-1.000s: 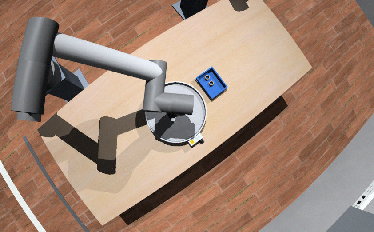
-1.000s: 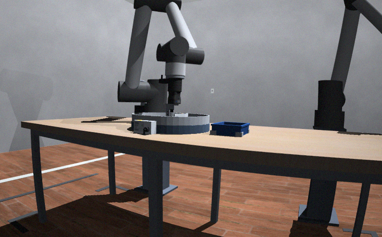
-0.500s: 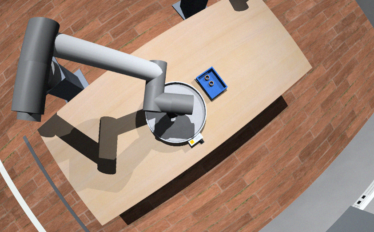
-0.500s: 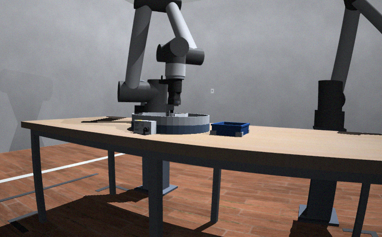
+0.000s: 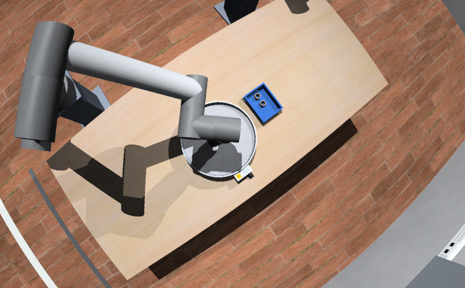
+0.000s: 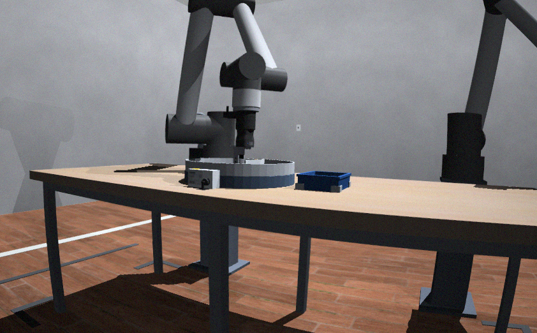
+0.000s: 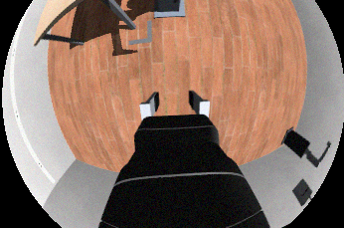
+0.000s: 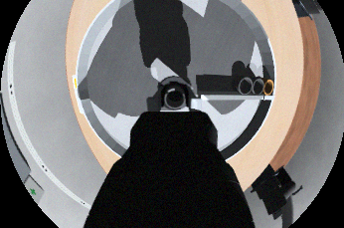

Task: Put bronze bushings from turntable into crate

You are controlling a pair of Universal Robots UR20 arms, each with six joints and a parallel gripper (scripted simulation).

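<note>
Right now the turntable is 3 cm below my right hand. Also, from my right hand: blue crate 34 cm to the left, 6 cm below, 2 cm behind.
</note>
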